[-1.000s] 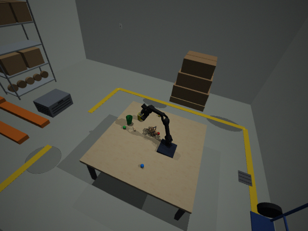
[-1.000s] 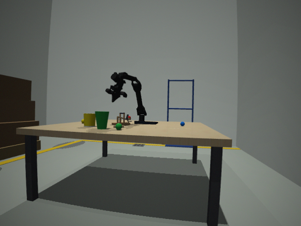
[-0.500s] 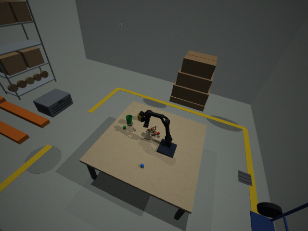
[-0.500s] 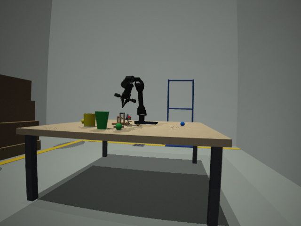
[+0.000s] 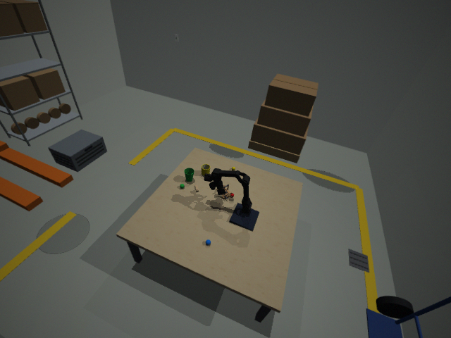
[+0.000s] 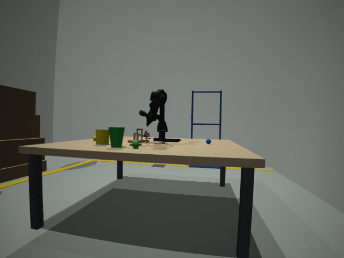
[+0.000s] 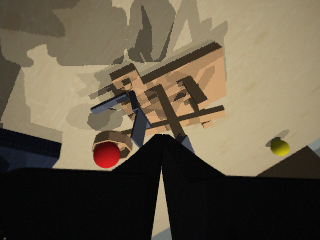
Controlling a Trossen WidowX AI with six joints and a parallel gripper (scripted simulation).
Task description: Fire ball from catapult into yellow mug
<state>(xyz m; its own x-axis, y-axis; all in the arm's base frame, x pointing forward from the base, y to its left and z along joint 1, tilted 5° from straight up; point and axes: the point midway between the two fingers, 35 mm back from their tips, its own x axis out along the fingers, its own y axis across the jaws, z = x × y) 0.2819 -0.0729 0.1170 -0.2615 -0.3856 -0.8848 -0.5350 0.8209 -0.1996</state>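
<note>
Now: the red ball 11 cm behind my gripper tip, 7 cm below it and 2 cm to the right of it. The rest, counted from my gripper tip: yellow mug 25 cm to the right, 24 cm ahead, 10 cm below; then wooden catapult 8 cm below, 4 cm to the right, 4 cm behind; then wooden block 24 cm ahead, 12 cm below, 2 cm to the right.
</note>
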